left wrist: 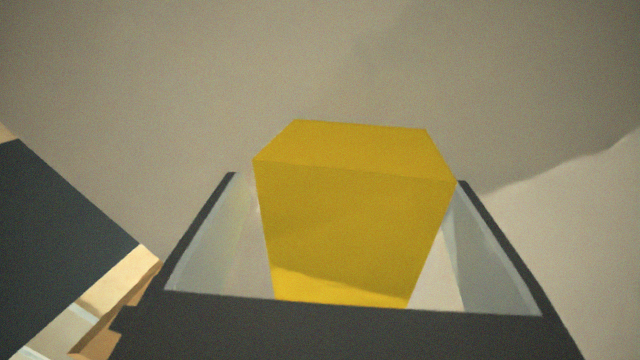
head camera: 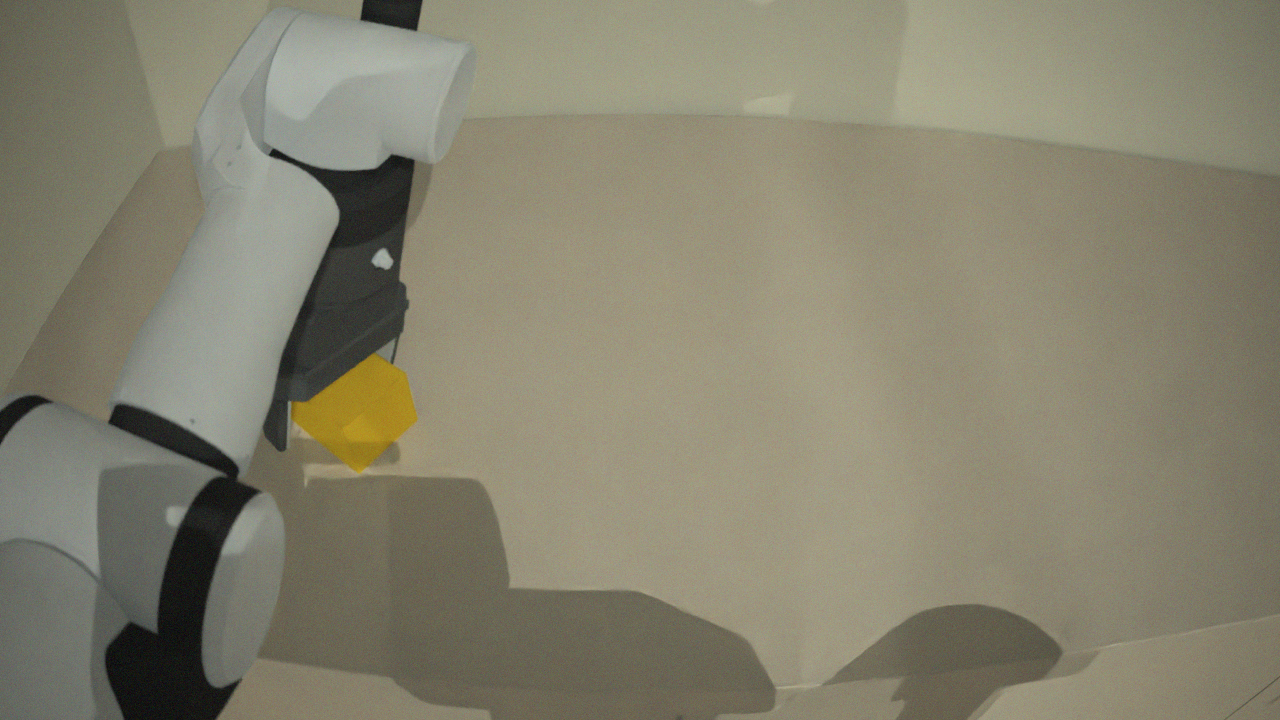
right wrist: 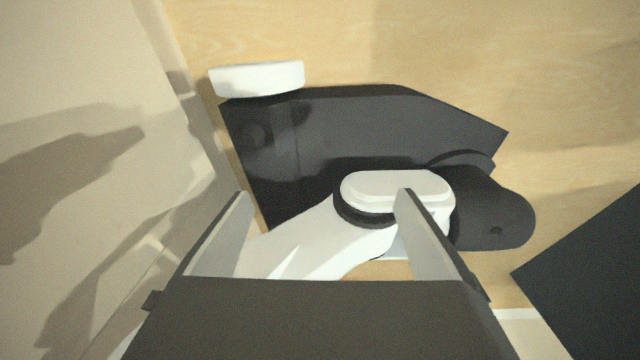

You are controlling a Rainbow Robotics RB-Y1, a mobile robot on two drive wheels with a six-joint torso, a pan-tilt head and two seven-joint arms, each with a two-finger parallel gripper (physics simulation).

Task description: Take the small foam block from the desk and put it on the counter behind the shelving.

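Frame: origin at the robot's base, x back, y up, z left, level; centimetres.
Seen in the pictures: left gripper, fingertip midpoint: (left wrist: 342, 189) (head camera: 329, 402); right gripper, fingertip midpoint: (right wrist: 321, 199).
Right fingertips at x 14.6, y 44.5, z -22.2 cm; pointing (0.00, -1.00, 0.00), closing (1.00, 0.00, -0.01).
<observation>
A point is followed by its place in that frame.
The small foam block, a yellow block (head camera: 358, 411) @[x -31.9, y 95.6, z 18.4 cm] (left wrist: 350, 225) @[x -37.0, y 95.6, z 22.9 cm], is between the fingers of my left gripper (head camera: 338, 399) @[x -35.9, y 91.9, z 22.5 cm] (left wrist: 342, 189) @[x -35.9, y 91.9, z 22.5 cm]. The gripper is open, with a gap between the block and one finger in the left wrist view; the block's far upper corner is close to the other finger. The block is over the beige counter surface (head camera: 671, 358) @[x -41.0, y 91.1, z -1.4 cm]; whether it rests on it is hard to tell. My right gripper (right wrist: 321, 199) @[x 14.6, y 44.5, z -22.2 cm] is open and empty, above the robot's own base. The shelving cannot be made out.
A pale wall (head camera: 626, 53) @[x -76.7, y 97.6, z 2.0 cm] rises behind the beige surface. In the right wrist view, the robot's dark base (right wrist: 350, 120) @[x 19.8, y 16.9, z -18.0 cm] and white wheel (right wrist: 257, 79) stand on a wooden floor (right wrist: 450, 60) @[x 47.0, y 0.0, z -27.1 cm], beside a beige surface (right wrist: 60, 60) @[x -17.4, y 30.3, z -32.2 cm]. Dark flat shapes (left wrist: 55, 235) @[x 148.4, y 47.5, z 47.6 cm] (right wrist: 595, 280) @[x 148.3, y 21.2, z 62.8 cm] show in both wrist views.
</observation>
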